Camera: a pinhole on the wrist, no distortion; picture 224 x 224 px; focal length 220.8 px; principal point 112.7 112.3 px. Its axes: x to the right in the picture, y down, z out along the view. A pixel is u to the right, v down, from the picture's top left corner.
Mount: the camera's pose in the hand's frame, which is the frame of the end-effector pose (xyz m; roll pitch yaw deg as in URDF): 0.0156 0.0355 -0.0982 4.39 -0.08 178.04
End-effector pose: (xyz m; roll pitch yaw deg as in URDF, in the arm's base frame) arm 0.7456 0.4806 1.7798 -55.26 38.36 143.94
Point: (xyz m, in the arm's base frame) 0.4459 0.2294 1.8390
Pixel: 104 85
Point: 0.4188 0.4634 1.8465
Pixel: 29 179
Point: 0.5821 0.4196 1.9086
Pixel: 126 192
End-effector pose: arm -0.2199 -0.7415 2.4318 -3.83 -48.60 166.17
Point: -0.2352 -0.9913 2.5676
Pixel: outside the picture
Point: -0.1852 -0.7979 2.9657
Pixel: outside the picture
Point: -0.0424 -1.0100 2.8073
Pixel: 71 66
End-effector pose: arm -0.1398 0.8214 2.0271 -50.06 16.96 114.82
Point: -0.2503 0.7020 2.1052
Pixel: 200 117
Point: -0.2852 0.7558 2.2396
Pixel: 160 189
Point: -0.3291 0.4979 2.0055
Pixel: outside the picture
